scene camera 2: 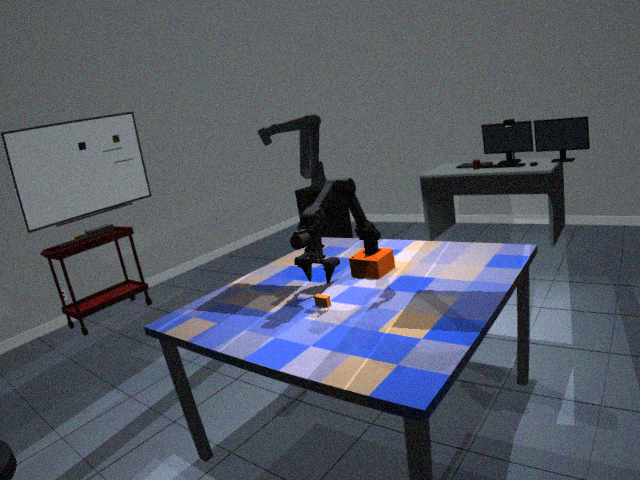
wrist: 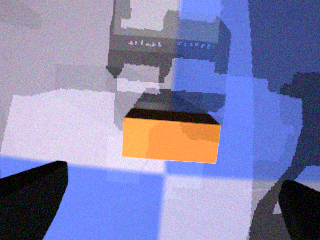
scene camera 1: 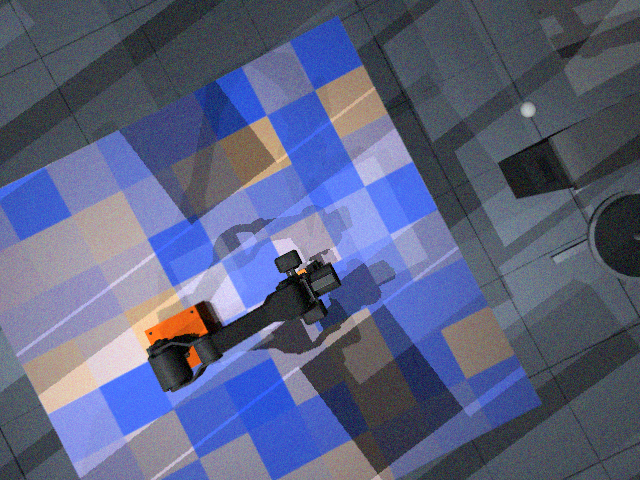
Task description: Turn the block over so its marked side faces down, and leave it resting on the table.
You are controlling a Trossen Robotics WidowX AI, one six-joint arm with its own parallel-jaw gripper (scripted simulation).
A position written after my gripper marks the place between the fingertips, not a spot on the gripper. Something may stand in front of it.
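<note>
My gripper (scene camera 1: pixel 304 282) is open and it's holding nothing. You'd find the gripper in scene camera 2 (scene camera 2: pixel 319 282) as well, and in the wrist view (wrist: pixel 177 183). There's also an orange block (wrist: pixel 150 133) to be seen.
</note>
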